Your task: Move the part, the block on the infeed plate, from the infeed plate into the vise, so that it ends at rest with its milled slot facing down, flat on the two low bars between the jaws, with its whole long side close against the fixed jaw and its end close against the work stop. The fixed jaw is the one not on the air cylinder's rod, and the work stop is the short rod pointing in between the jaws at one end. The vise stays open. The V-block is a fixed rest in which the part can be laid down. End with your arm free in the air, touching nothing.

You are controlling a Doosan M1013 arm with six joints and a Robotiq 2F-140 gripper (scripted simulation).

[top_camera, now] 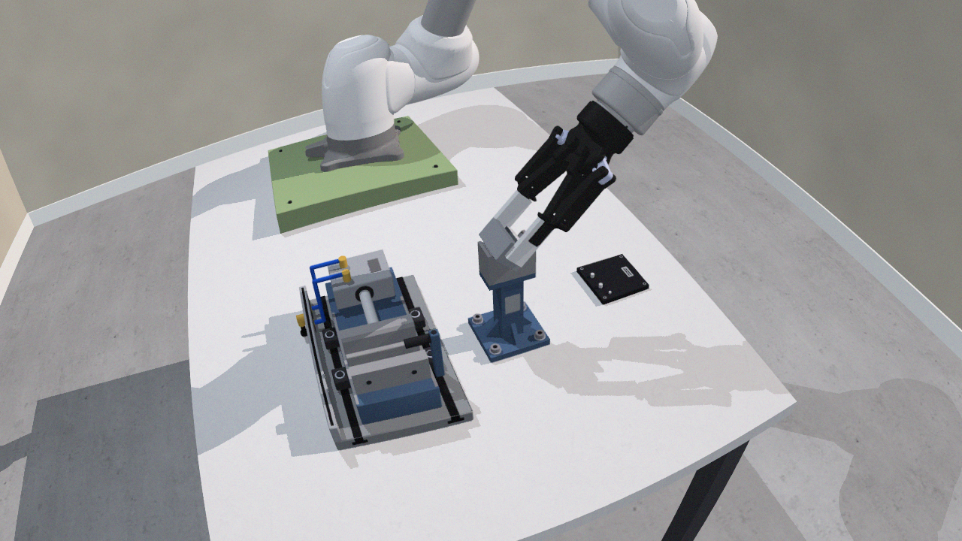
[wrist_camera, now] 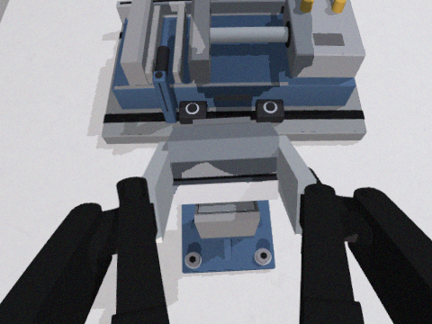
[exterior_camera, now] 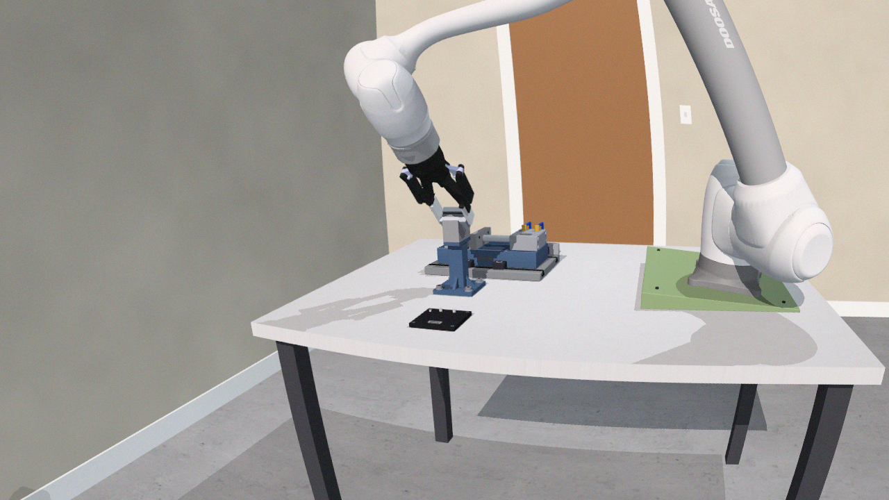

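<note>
Now: hand 10 mm to the left of the part and 10 mm above it. From my hand the other things lie so: blue work stop post: 120 mm to the right, 120 mm below, 80 mm ahead; blue v-block stand: 120 mm below, 10 mm to the right; work stop: 150 mm to the right, 90 mm below, 80 mm ahead.
</note>
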